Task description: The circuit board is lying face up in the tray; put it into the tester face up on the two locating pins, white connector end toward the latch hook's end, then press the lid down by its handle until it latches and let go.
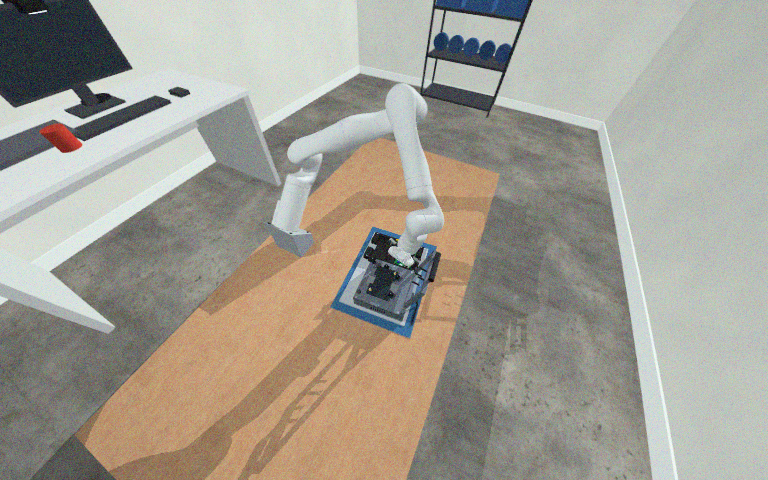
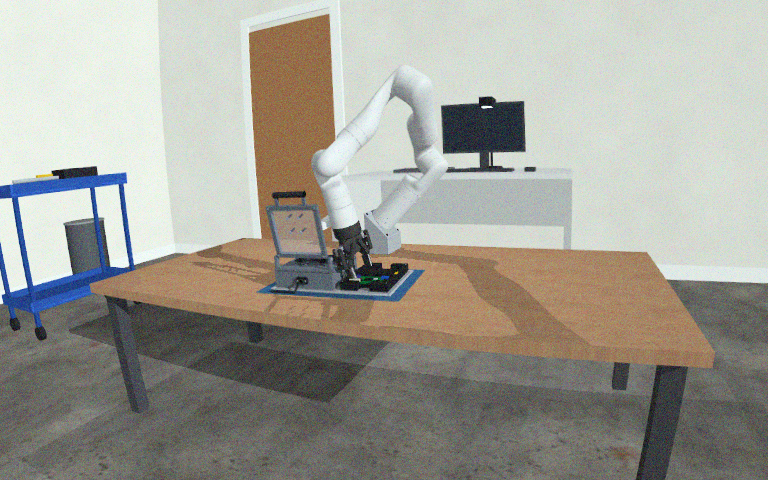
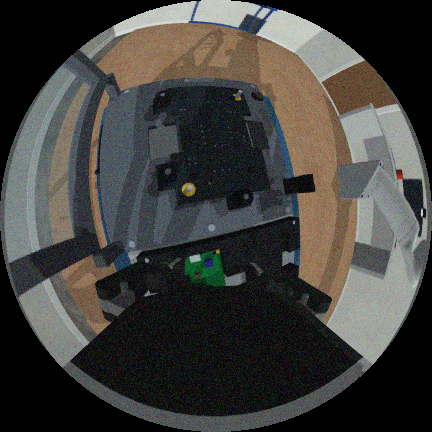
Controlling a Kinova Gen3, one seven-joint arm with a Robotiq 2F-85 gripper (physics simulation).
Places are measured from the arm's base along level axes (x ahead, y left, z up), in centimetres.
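Pixels of known places: gripper, fingertip midpoint: [image 2: 361,272] [image 3: 215,268]; arm's base at its link origin: [image 1: 286,227] [image 2: 382,220] [image 3: 375,179].
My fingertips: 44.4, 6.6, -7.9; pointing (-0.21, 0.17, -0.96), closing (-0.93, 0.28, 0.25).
Observation:
Ahead of a thing's pixels: the offset from my fingertips to its middle, as dx, dy, dz. "spot": to the spot under its first point. Level surfaces: height alone.
The green circuit board {+2.6, +3.3, -0.9} [image 3: 204,271] [image 1: 394,265] [image 2: 370,278] lies face up in the black tray {spot: -6.9, -0.3, -1.4} [image 3: 261,245] [image 1: 380,244] [image 2: 394,270]; my gripper hides most of it. My gripper [image 3: 215,268] [image 1: 402,260] [image 2: 350,264] is open, with its fingers spread wide low over the board and tray, holding nothing. The grey tester [image 3: 120,160] [image 1: 374,299] [image 2: 307,274] stands beside the tray. Its black nest {-1.8, -13.5, +3.5} [image 3: 217,149] is bare, with a gold locating pin {+1.3, -8.7, +4.8} [image 3: 188,188] and a second pin {-4.9, -17.8, +4.2} [image 3: 238,95]. The lid {+10.7, -13.8, +13.3} [image 2: 294,230] [image 1: 424,276] stands open and upright, with its handle {+13.0, -13.8, +23.6} [image 2: 289,195] [image 1: 434,266] on top. The latch hook {-8.1, -7.6, +5.9} [image 3: 298,184] sticks out on the right side.
Tester and tray rest on a blue mat {dz -3.0} [image 1: 374,321] [image 2: 407,287] on the wooden table {dz -3.2} [image 2: 529,299]. The arm's base [image 1: 291,238] [image 2: 384,234] stands behind them. A white desk [image 1: 193,110] with a monitor, a black shelf rack [image 1: 427,56] and a blue cart [image 2: 94,180] stand away from the table.

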